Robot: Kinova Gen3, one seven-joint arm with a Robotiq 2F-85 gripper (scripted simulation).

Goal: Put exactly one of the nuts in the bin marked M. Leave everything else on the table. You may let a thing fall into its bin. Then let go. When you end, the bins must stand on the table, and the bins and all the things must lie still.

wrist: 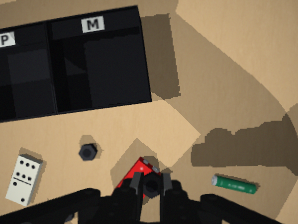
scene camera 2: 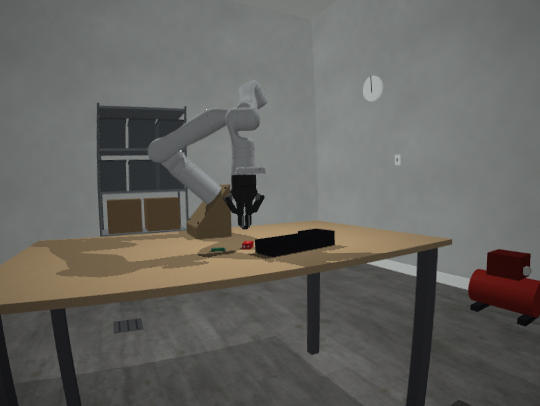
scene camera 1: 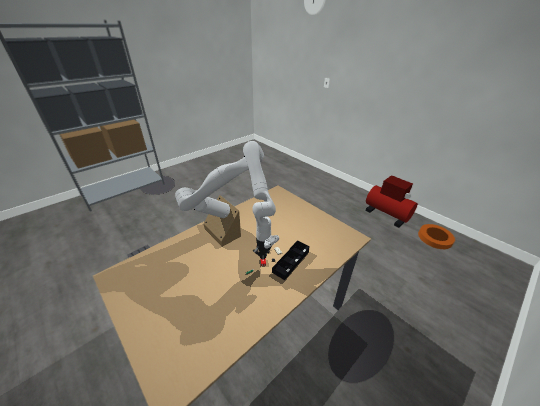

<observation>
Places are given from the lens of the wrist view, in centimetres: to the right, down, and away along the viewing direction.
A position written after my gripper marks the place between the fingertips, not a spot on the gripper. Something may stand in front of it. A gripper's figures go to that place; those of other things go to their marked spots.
my gripper (wrist: 151, 185): 0, 5, 17
white domino (wrist: 27, 170): -13, 6, 23
</observation>
